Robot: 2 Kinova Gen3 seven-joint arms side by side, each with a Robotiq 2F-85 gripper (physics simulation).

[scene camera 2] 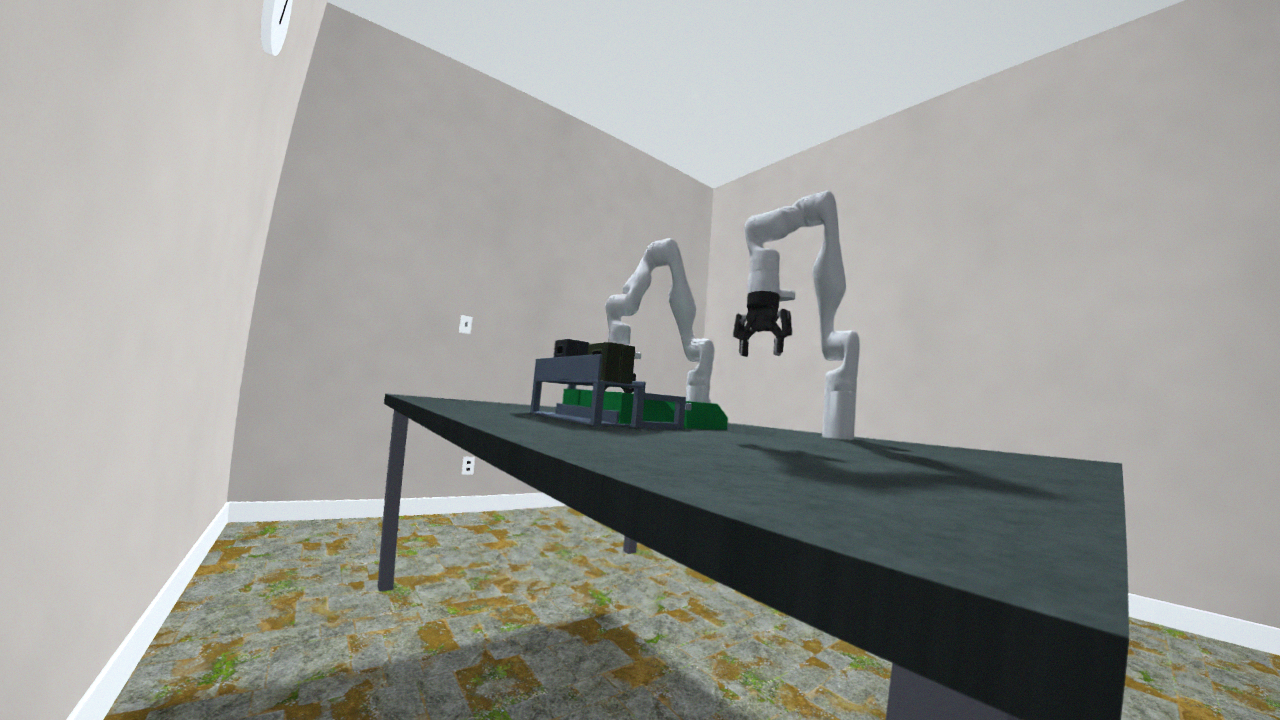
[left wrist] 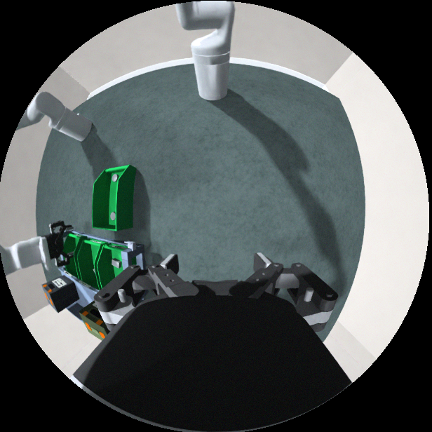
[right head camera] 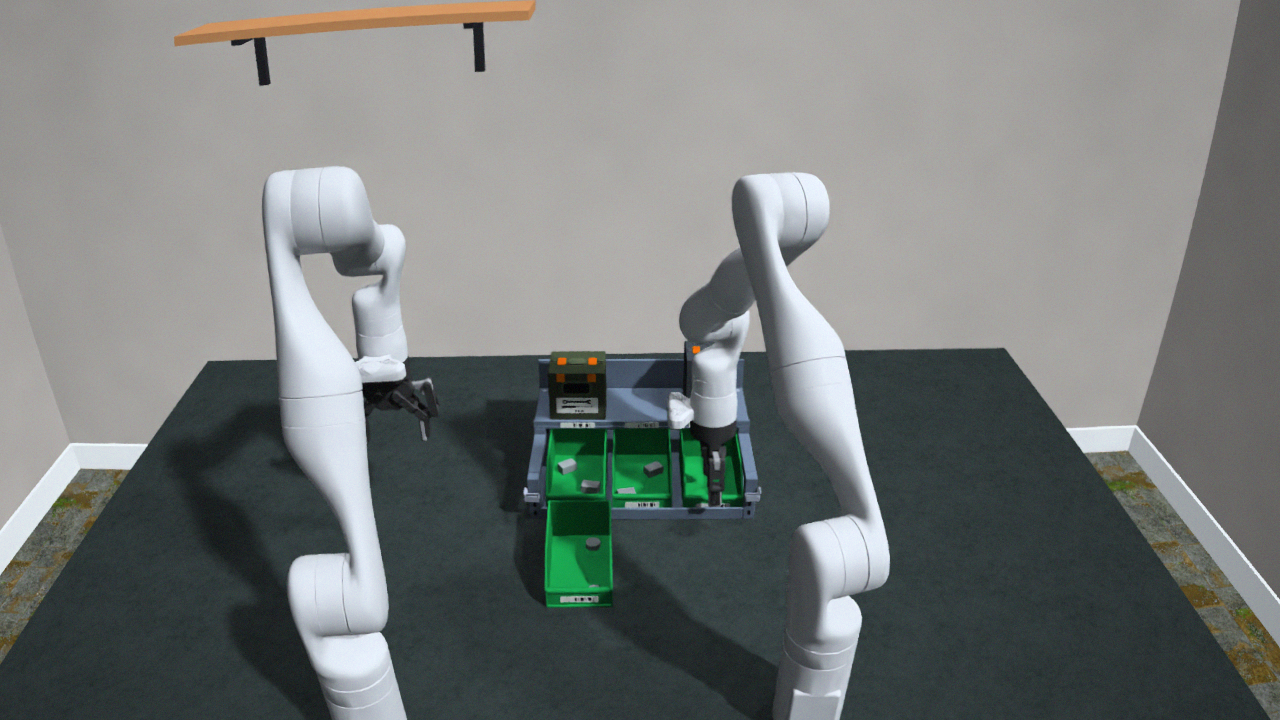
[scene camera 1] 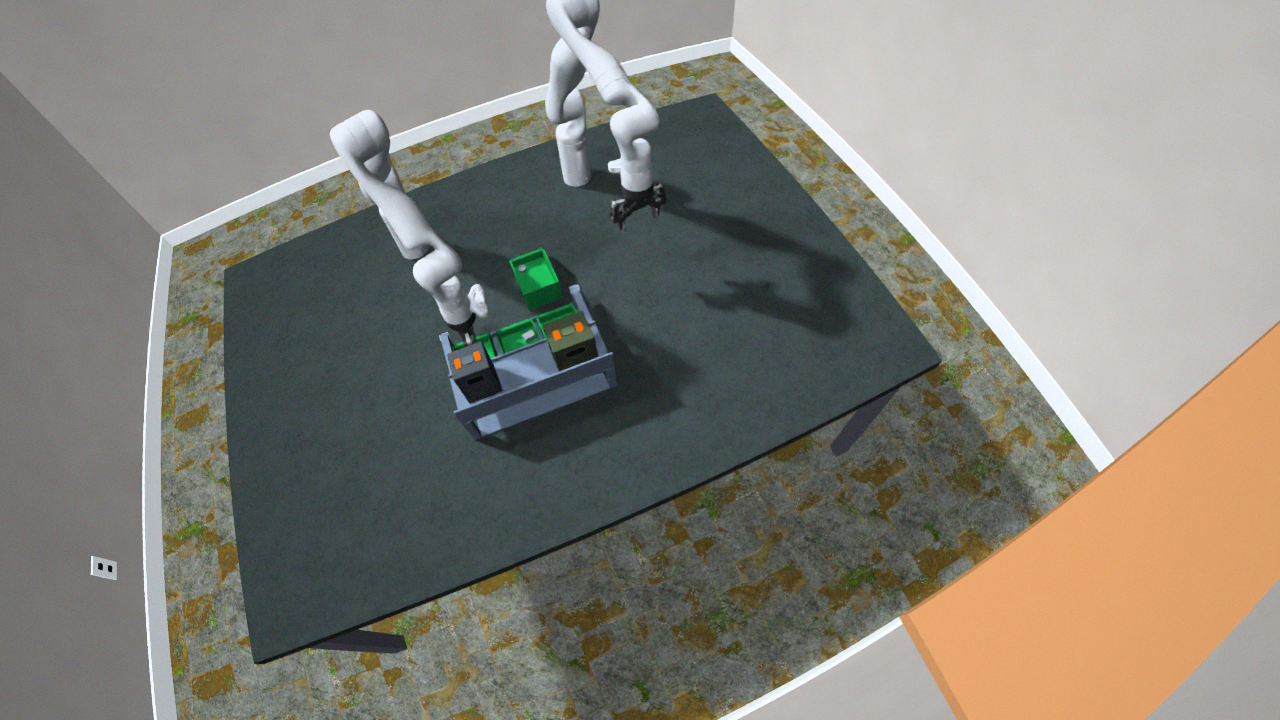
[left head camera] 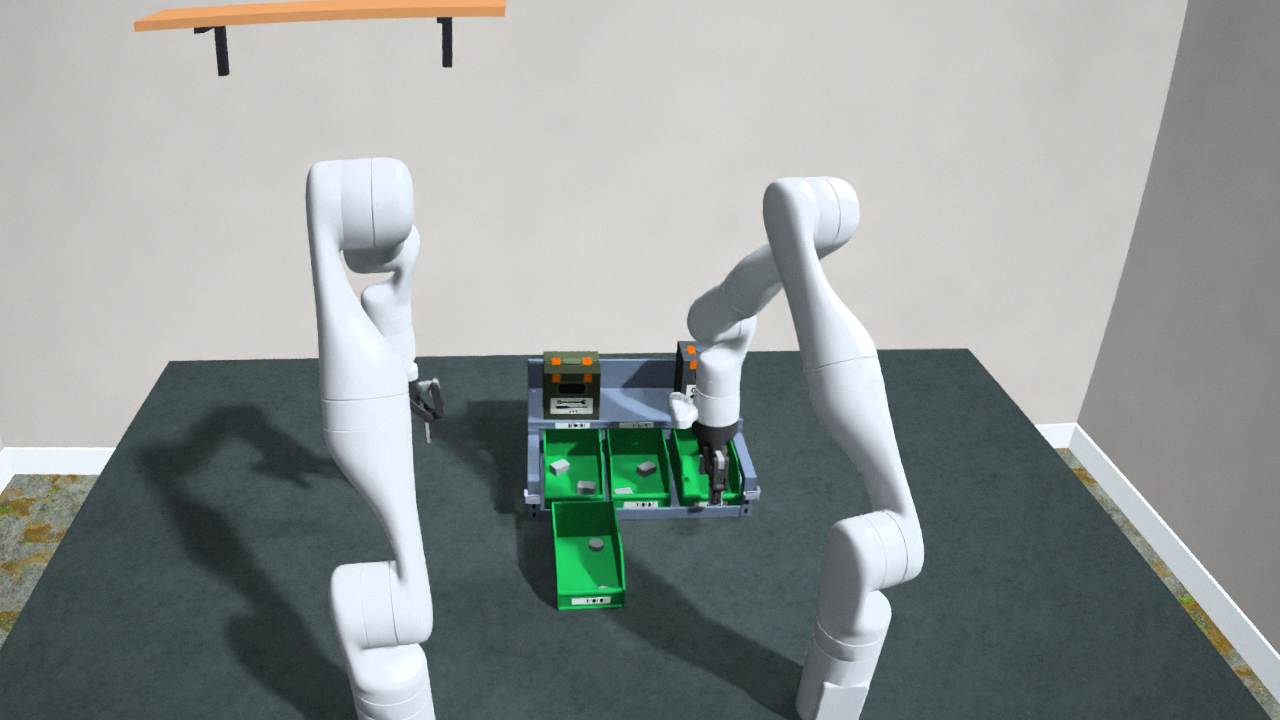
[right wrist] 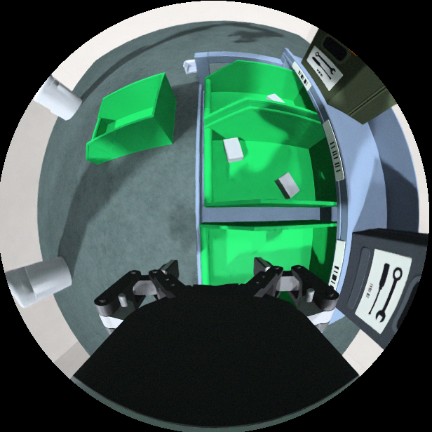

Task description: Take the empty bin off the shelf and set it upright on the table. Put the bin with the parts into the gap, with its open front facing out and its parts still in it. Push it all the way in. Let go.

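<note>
The empty green bin sits in the rightmost slot of the blue-grey rack in the head views. My right gripper is open, pointing down at this bin's front part; in the right wrist view its fingers stand apart, and contact cannot be told. The green bin with parts stands upright on the table, before the rack's left slot; small grey parts show inside. My left gripper is open and empty, high above the table.
Two more green bins with grey parts fill the rack's left and middle slots. An olive box and a dark grey box stand on the rack's upper level. An orange wall shelf hangs behind.
</note>
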